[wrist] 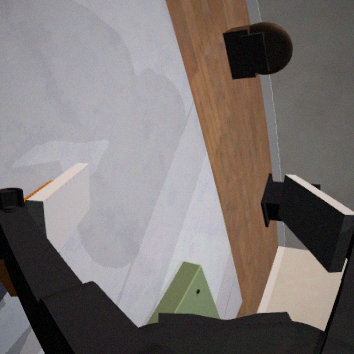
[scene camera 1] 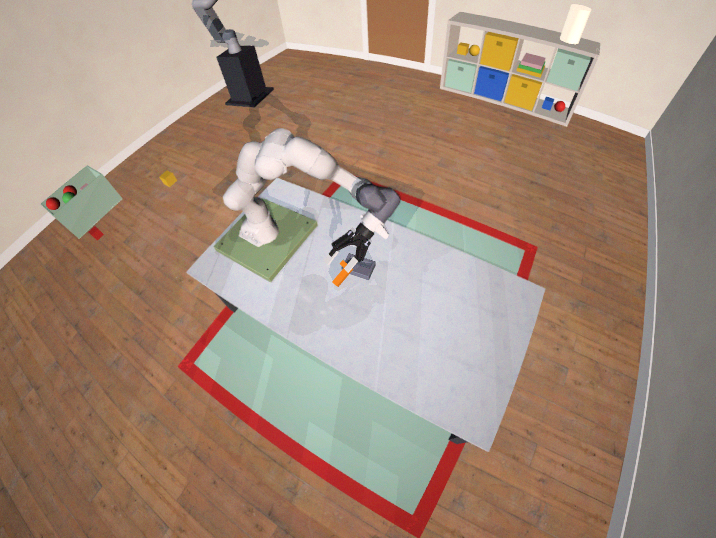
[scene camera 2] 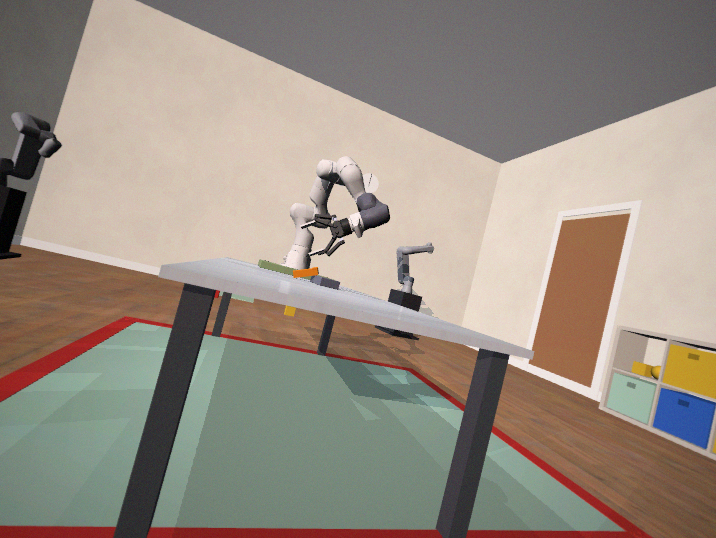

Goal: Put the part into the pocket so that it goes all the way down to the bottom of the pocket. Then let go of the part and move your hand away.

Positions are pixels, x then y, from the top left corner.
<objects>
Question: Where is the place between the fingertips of my gripper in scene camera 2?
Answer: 305, 240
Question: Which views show my gripper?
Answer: The wrist view, scene camera 1 and scene camera 2: all of them.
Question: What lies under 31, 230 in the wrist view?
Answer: My gripper.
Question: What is my gripper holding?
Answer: Nothing.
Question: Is my gripper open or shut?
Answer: Open.
</objects>
